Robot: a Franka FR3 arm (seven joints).
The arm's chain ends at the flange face. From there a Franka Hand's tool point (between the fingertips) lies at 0.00 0.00 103.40 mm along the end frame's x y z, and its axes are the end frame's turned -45 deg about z.
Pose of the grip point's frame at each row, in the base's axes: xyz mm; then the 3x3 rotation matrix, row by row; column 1 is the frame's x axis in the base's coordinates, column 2 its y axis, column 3 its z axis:
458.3 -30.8 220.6; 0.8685 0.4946 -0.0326; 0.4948 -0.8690 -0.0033; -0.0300 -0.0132 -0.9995
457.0 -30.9 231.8; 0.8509 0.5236 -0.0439; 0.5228 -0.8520 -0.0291; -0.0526 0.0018 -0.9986
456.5 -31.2 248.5; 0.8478 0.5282 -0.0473; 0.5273 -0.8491 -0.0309; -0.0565 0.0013 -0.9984
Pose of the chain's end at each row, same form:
461.7 -30.5 323.9; 0.9639 -0.2644 -0.0326; -0.2646 -0.9644 -0.0033; -0.0305 0.0119 -0.9995
461.5 -27.9 335.1; 0.9719 -0.2314 -0.0439; -0.2328 -0.9721 -0.0291; -0.0359 0.0385 -0.9986
461.4 -28.0 351.7; 0.9730 -0.2260 -0.0473; -0.2275 -0.9733 -0.0309; -0.0390 0.0409 -0.9984

